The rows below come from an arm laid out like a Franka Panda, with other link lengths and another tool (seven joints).
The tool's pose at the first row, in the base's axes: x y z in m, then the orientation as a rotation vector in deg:
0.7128, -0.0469, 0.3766, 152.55, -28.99, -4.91
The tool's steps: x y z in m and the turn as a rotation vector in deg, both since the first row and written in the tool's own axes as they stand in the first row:
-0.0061, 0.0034, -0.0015, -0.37, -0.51, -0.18
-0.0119, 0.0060, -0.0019, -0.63, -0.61, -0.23
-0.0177, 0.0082, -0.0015, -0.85, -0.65, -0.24
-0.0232, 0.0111, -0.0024, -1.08, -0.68, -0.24
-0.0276, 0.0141, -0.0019, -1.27, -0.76, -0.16
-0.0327, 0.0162, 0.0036, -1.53, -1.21, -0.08
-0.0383, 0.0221, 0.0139, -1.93, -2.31, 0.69
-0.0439, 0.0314, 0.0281, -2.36, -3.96, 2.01
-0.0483, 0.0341, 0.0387, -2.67, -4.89, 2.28
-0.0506, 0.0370, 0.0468, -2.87, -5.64, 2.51
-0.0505, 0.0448, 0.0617, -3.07, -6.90, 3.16
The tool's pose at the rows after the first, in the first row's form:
0.7062, -0.0470, 0.3793, 152.28, -28.85, -5.73
0.7000, -0.0469, 0.3806, 152.05, -28.77, -5.94
0.6938, -0.0468, 0.3811, 151.84, -28.73, -6.04
0.6878, -0.0469, 0.3830, 151.62, -28.70, -6.13
0.6826, -0.0480, 0.3837, 151.42, -28.80, -6.26
0.6764, -0.0501, 0.3795, 151.17, -29.01, -6.89
0.6678, -0.0572, 0.3726, 150.64, -30.30, -8.21
0.6575, -0.0686, 0.3635, 149.93, -32.47, -10.10
0.6510, -0.0735, 0.3549, 149.58, -33.06, -11.32
0.6468, -0.0783, 0.3488, 149.34, -33.55, -12.29
0.6422, -0.0909, 0.3385, 148.97, -34.75, -13.81

